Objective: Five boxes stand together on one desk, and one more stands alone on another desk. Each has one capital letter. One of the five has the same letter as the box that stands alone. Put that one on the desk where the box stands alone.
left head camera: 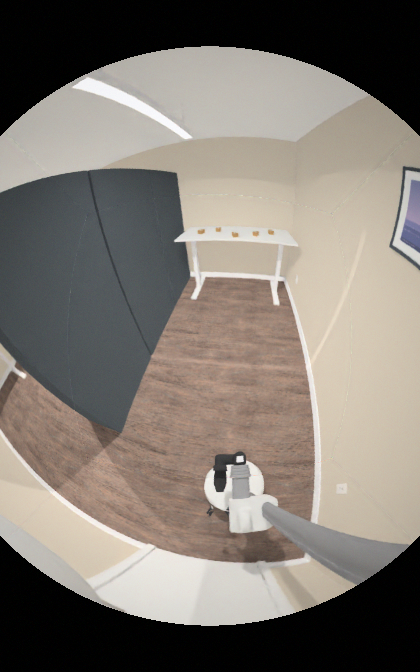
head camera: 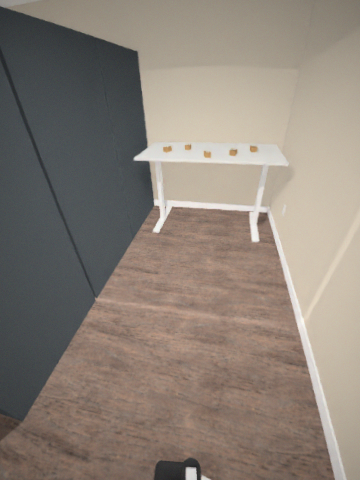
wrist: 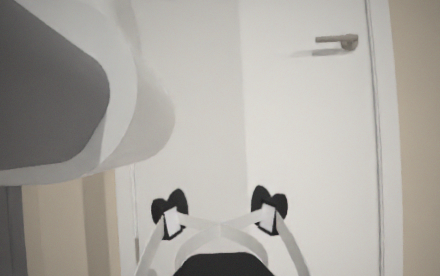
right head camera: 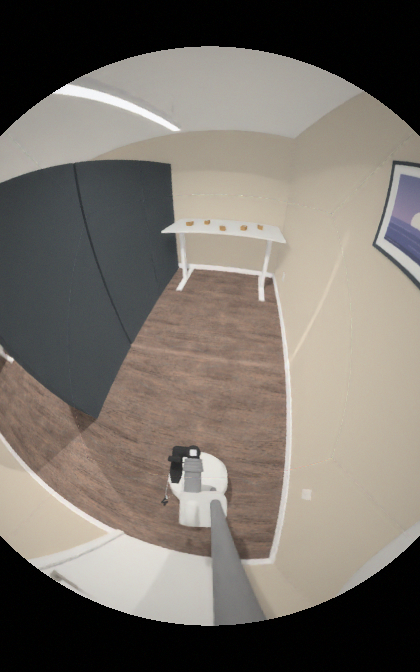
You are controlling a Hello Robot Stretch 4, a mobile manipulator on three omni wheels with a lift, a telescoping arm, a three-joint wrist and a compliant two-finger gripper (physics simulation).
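Places are measured from the robot's base along level axes (x ahead, y up, z right), in metres.
Pixels of known places: gripper, fingertip midpoint: (wrist: 219, 202).
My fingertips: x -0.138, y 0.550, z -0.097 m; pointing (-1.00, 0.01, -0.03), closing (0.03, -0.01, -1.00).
Note:
Behind a point stands the place of what it marks.
A white desk (head camera: 185, 158) @(x 2.301, y 0.922, z -0.019 m) (left head camera: 225, 240) (right head camera: 270, 236) stands against the far wall. Five small orange-brown boxes stand on it, spread in a loose row: the leftmost box (head camera: 167, 149) @(x 2.569, y 0.952, z -0.219 m) (left head camera: 201, 231) (right head camera: 189, 223), a second box (head camera: 188, 147) @(x 2.633, y 0.952, z 0.014 m) (left head camera: 218, 229) (right head camera: 207, 222), the middle box (head camera: 207, 154) @(x 2.301, y 0.956, z 0.200 m) (left head camera: 235, 234) (right head camera: 222, 228) nearer the front edge, a fourth box (head camera: 233, 152) @(x 2.364, y 0.955, z 0.470 m) (left head camera: 255, 233) (right head camera: 243, 227) and the rightmost box (head camera: 253, 148) @(x 2.494, y 0.961, z 0.705 m) (left head camera: 271, 232) (right head camera: 260, 227). Their letters are too small to read. The box that stands alone does not show. My gripper (wrist: 219, 202) @(x -0.138, y 0.550, z -0.097 m) is open and empty, far from the boxes.
A tall dark partition (head camera: 65, 165) @(x 1.495, y 1.124, z -0.813 m) (left head camera: 100, 290) (right head camera: 85, 280) runs along the left. A beige wall (head camera: 330, 200) @(x 1.356, y 0.903, z 0.924 m) is at the right, with a framed picture (left head camera: 411, 220) (right head camera: 402, 215). Wooden floor (head camera: 200, 310) @(x 1.195, y -0.028, z 0.096 m) lies between. A white door (wrist: 310, 125) @(x -0.663, y 0.647, z -0.401 m) with a handle (wrist: 337, 40) @(x -0.604, y 0.889, z -0.475 m) fills much of the wrist view.

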